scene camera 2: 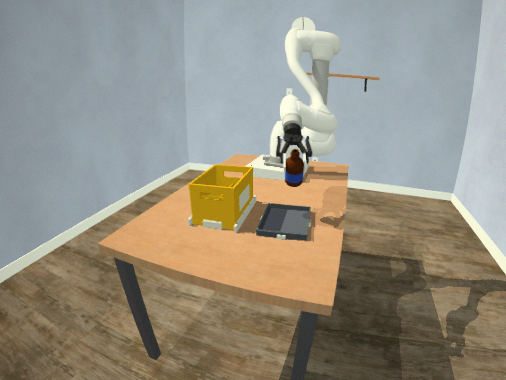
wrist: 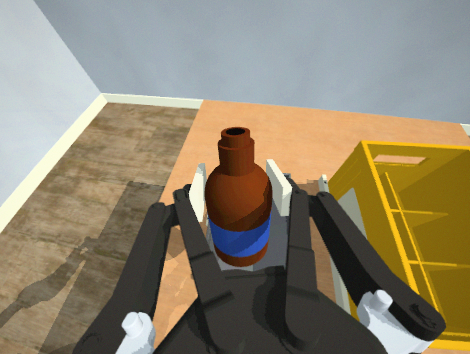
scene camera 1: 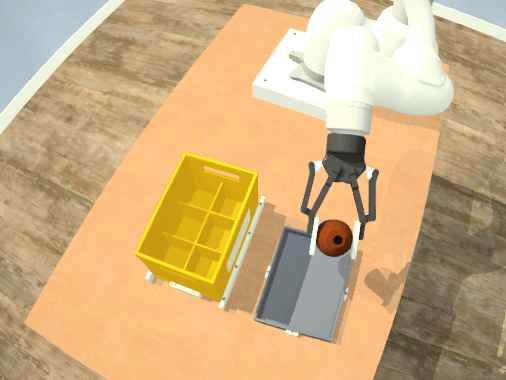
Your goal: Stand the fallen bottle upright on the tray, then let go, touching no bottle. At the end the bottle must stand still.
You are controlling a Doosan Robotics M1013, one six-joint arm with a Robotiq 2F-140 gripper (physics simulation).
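Pixels of known places: gripper, fingertip midpoint: (scene camera 2: 295, 169) (wrist: 236, 172) (scene camera 1: 332, 255); arm's base at its link origin: (scene camera 2: 282, 164) (scene camera 1: 324, 72).
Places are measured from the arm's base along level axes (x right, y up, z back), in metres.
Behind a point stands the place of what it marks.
Note:
A brown bottle with a blue label (scene camera 1: 334, 238) {x -0.269, y 0.248, z -0.614 m} (scene camera 2: 294, 170) {x -0.277, y 0.174, z -0.620 m} (wrist: 238, 200) {x -0.259, y 0.214, z -0.565 m} is held upright or nearly so, neck up, above the far end of the grey tray. My gripper (scene camera 1: 334, 239) (scene camera 2: 295, 162) {x -0.278, y 0.176, z -0.615 m} (wrist: 236, 172) {x -0.278, y 0.176, z -0.615 m} is shut on the bottle, with one white finger pad on each side of its body. In the scene camera 2 view the bottle's base hangs clear above the table. The grey tray (scene camera 1: 320, 300) {x -0.305, y -0.047, z -0.648 m} (scene camera 2: 283, 221) {x -0.245, y -0.047, z -0.629 m} lies flat on the table, in front of and below the bottle; in the wrist view the bottle and gripper hide most of it.
A yellow divided crate (scene camera 1: 218, 289) {x -0.097, y 0.048, z -0.763 m} (scene camera 2: 212, 205) {x -0.011, y 0.044, z -0.787 m} (wrist: 350, 172) {x -0.092, y 0.070, z -0.738 m} stands beside the tray, with white brackets at its base. Small white brackets sit at the tray's edges. The wooden table (scene camera 1: 165, 340) {x -0.034, y -0.052, z -0.928 m} (scene camera 2: 235, 260) {x -0.198, y -0.052, z -0.946 m} carries the robot's white base plate (scene camera 1: 295, 95) {x 0.034, y 0.006, z -0.147 m} at its far end.

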